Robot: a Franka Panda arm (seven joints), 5 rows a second.
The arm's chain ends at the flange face. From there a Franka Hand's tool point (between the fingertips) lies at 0.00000 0.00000 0.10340 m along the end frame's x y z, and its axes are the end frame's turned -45 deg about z.
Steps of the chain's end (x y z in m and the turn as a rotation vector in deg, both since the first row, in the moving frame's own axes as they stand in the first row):
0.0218, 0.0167, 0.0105, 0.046, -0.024, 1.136
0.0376, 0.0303, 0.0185, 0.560, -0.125, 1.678
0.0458, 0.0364, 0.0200, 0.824, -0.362, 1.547
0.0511, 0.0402, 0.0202, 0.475, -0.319, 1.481
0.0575, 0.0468, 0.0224, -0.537, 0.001, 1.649
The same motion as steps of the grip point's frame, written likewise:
0.0036, 0.0271, 0.0105, 0.049, 0.016, 1.136
0.0057, 0.0471, 0.0185, 0.484, 0.308, 1.678
0.0073, 0.0566, 0.0200, 0.839, 0.327, 1.547
0.0079, 0.0635, 0.0202, 0.561, 0.110, 1.481
0.0069, 0.0744, 0.0224, -0.380, -0.379, 1.649

